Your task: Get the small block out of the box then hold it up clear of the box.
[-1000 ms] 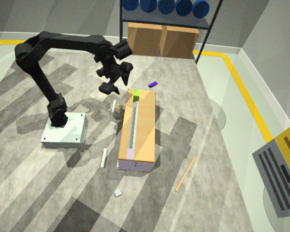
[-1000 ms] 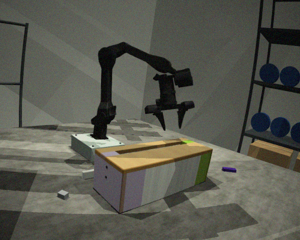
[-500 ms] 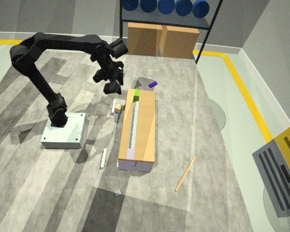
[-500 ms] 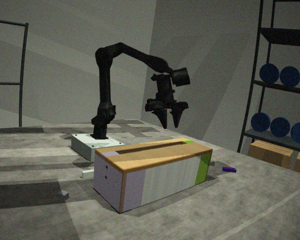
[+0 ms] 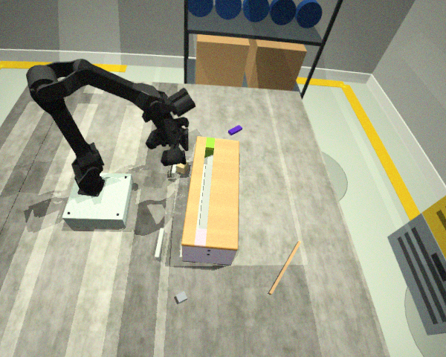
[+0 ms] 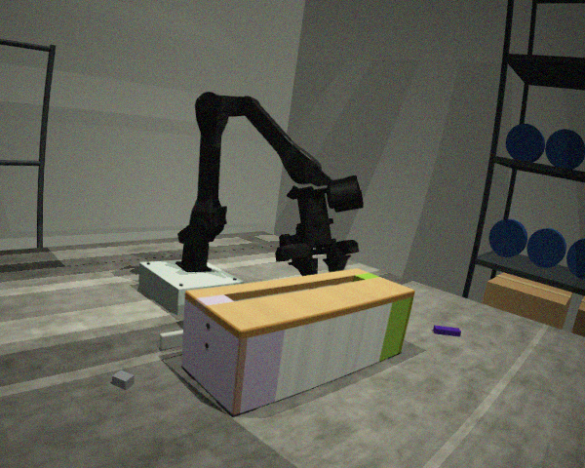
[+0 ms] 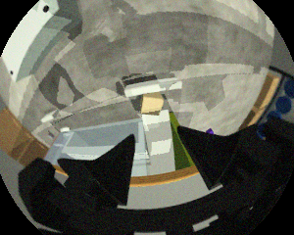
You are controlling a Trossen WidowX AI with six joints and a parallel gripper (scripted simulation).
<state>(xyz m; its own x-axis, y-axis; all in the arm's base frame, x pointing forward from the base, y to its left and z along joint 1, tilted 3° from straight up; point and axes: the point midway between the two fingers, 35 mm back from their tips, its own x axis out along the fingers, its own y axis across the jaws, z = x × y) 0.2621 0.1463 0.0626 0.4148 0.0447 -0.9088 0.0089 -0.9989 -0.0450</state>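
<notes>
The tan block is 1 cm behind my gripper tip and 6 cm below it. Round my gripper tip: box 7 cm ahead, 14 cm to the right, 1 cm below; purple block 17 cm ahead, 24 cm to the left, 7 cm below; grey cube 5 cm ahead, 43 cm to the right, 7 cm below.
</notes>
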